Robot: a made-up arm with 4 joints. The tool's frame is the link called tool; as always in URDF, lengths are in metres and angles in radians. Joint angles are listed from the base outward.
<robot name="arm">
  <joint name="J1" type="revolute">
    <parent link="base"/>
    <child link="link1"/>
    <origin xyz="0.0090 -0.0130 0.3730"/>
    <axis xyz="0 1 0"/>
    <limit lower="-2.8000" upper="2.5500"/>
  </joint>
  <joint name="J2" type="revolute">
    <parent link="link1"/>
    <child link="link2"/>
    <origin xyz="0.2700 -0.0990 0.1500"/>
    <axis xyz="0 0 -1"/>
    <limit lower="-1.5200" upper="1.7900"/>
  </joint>
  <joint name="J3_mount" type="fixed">
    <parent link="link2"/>
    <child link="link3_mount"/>
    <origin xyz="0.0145 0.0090 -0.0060"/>
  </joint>
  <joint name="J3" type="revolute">
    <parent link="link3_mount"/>
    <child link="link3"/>
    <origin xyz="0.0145 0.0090 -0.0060"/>
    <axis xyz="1 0 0"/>
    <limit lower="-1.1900" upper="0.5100"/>
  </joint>
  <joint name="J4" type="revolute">
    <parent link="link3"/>
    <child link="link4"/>
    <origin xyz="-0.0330 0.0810 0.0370"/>
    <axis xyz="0 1 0"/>
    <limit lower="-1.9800" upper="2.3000"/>
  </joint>
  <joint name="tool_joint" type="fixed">
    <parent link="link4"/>
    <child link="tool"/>
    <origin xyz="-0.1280 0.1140 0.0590"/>
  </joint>
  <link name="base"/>
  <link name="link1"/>
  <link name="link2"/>
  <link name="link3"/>
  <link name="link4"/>
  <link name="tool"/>
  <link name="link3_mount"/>
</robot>
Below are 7 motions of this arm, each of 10 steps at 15 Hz.
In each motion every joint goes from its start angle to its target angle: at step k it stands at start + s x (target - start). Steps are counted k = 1, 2, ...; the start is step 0. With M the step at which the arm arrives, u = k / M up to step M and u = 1 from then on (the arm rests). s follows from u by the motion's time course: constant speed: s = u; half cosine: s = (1 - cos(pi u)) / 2; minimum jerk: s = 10 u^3 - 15 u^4 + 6 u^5.
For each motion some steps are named. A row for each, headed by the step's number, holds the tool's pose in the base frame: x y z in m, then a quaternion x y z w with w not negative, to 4 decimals.
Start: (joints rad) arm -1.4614 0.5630 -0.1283 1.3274
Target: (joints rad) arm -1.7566 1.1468 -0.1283 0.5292
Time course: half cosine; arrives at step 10
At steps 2, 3, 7, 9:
2: -0.2450 0.0718 0.8104 0.2856 -0.0937 -0.1203 0.9461
3: -0.2599 0.0700 0.8039 0.3120 -0.1469 -0.1345 0.9290
7: -0.3190 0.0637 0.7705 0.4352 -0.3900 -0.2319 0.7776
9: -0.3316 0.0607 0.7630 0.4663 -0.4474 -0.2685 0.7144

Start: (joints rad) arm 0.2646 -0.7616 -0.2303 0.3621
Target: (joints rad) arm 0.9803 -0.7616 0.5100 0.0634
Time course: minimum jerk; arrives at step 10
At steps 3, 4, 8, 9, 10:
3: 0.1348 -0.0224 0.5902 -0.0382 0.2964 0.3726 0.8785
4: 0.1723 -0.0355 0.5880 0.0438 0.3448 0.3691 0.8620
8: 0.3141 -0.0951 0.4989 0.3458 0.5158 0.2394 0.7464
9: 0.3226 -0.1000 0.4870 0.3658 0.5272 0.2220 0.7342
10: 0.3240 -0.1009 0.4848 0.3692 0.5291 0.2189 0.7320

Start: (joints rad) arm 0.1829 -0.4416 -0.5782 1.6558
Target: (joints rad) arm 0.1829 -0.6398 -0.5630 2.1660
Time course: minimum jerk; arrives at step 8
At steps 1, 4, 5, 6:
1: 0.2501 0.1588 0.4958 -0.3478 0.7079 -0.0315 0.6140
4: 0.2512 0.1566 0.4795 -0.3710 0.7631 -0.0398 0.5277
5: 0.2502 0.1547 0.4703 -0.3826 0.7847 -0.0459 0.4856
6: 0.2489 0.1528 0.4627 -0.3916 0.7994 -0.0515 0.4527

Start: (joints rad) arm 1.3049 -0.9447 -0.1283 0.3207
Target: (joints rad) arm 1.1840 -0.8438 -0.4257 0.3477
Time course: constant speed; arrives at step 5
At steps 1, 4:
1: 0.2377 -0.0556 0.4218 0.1294 0.6123 0.4329 0.6487
4: 0.1956 -0.0302 0.4300 0.0226 0.5705 0.4431 0.6912

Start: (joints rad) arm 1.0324 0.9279 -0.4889 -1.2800
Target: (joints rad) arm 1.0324 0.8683 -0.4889 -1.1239
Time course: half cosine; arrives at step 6
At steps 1, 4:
1: 0.1704 0.0619 0.0767 -0.4832 0.0044 0.0216 0.8752
4: 0.1733 0.0758 0.0901 -0.4688 0.0460 0.0058 0.8821

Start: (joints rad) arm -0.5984 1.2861 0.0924 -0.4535
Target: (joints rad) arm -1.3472 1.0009 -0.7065 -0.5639
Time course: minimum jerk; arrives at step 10
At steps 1, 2, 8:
1: 0.2554 0.0863 0.7723 0.0791 -0.4264 -0.5939 0.6777
2: 0.2447 0.0890 0.7739 0.0723 -0.4330 -0.5887 0.6788
8: 0.0691 0.1070 0.7203 -0.0956 -0.5683 -0.5323 0.6201

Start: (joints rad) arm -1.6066 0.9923 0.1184 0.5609
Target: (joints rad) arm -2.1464 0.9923 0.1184 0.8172
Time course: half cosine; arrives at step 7
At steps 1, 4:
1: -0.3306 0.0602 0.7408 0.4477 -0.4680 -0.1676 0.7433
4: -0.4370 0.0446 0.6274 0.4737 -0.5256 -0.0642 0.7037

